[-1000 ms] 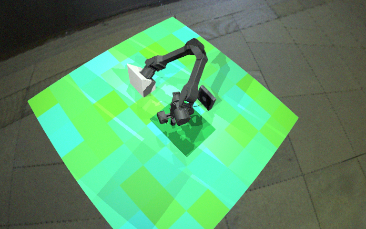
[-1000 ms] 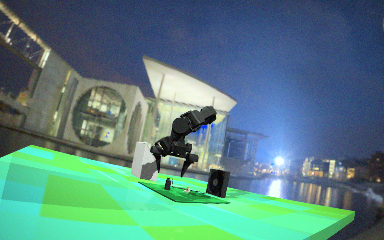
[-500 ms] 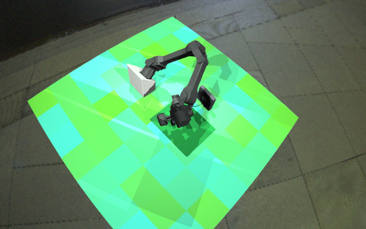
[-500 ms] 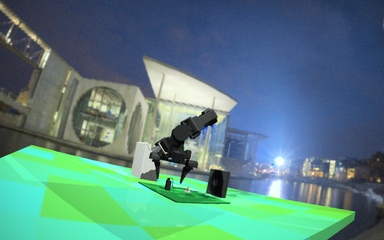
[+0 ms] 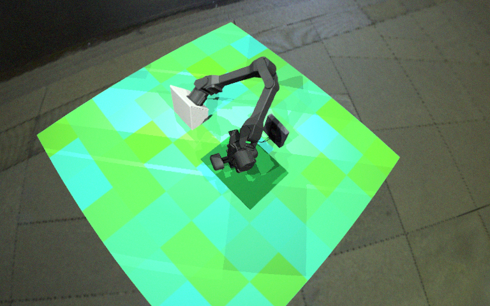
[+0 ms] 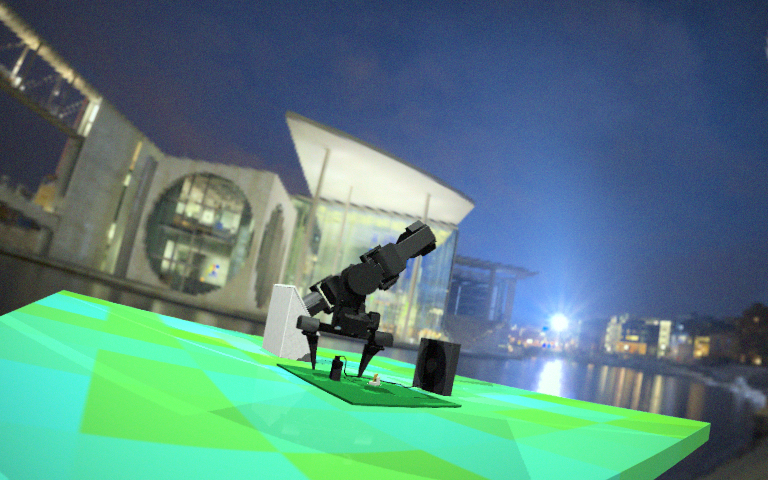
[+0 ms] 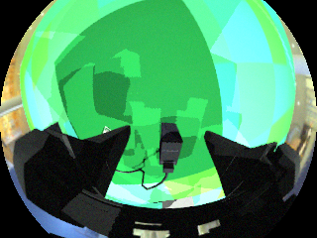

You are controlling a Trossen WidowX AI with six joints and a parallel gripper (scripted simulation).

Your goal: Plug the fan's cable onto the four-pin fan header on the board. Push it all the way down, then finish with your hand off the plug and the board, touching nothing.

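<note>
Right now my gripper tip is 1 cm below the dark fan plug and 1 cm past it. Round my gripper tip: black fan 23 cm to the left, 4 cm ahead, 4 cm above; then dark green board 4 cm to the left, 4 cm ahead, 3 cm below.
</note>
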